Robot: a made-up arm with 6 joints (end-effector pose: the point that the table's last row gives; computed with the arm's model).
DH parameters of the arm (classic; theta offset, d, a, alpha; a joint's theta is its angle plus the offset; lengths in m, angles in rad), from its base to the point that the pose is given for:
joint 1: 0 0.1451 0 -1.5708
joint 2: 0.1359 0 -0.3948 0
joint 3: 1.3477 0 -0.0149 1.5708
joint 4: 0 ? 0 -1.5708
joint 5: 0 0 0 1.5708
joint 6: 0 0.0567 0 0
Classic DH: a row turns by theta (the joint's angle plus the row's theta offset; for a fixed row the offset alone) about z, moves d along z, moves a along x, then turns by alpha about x.
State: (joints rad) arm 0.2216 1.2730 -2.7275 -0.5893 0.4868 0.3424
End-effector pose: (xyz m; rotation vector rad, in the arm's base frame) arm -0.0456 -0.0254 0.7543 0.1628 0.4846 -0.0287
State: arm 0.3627 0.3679 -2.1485 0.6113 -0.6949 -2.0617
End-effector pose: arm -0.4141 -0.1794 0.5266 0.9650 -0.2242 -0.9418
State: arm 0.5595 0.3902 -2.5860 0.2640 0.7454 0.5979
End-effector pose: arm -0.3975 -0.2371 0.5179 -0.1890 0.0392 1.3510
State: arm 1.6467 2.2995 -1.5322 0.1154 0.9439 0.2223
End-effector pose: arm -0.0386 0.4373 0.2497 1.9023 -2.3665 -0.0178
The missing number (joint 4, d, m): 0.1698
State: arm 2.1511 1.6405 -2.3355 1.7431 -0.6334 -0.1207
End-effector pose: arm -0.0968 0.2080 0.6900 -0.4734 -1.3585 -2.4393
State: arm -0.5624 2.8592 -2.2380 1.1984 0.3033 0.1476
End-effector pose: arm 0.5056 -0.3001 0.0963 1.7577 1.4659 0.7257
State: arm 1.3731 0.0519 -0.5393 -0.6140 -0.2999 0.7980
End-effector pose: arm -0.0518 -0.2093 0.3645 -0.6116 0.5955 1.5571
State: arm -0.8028 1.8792 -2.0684 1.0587 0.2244 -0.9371
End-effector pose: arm 0.2746 -0.2685 0.5714 0.4768 1.3407 -0.4357
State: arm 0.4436 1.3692 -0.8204 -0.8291 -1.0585 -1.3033
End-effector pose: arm 0.1402 0.1069 0.4943 -1.2918 -0.0740 -0.7624
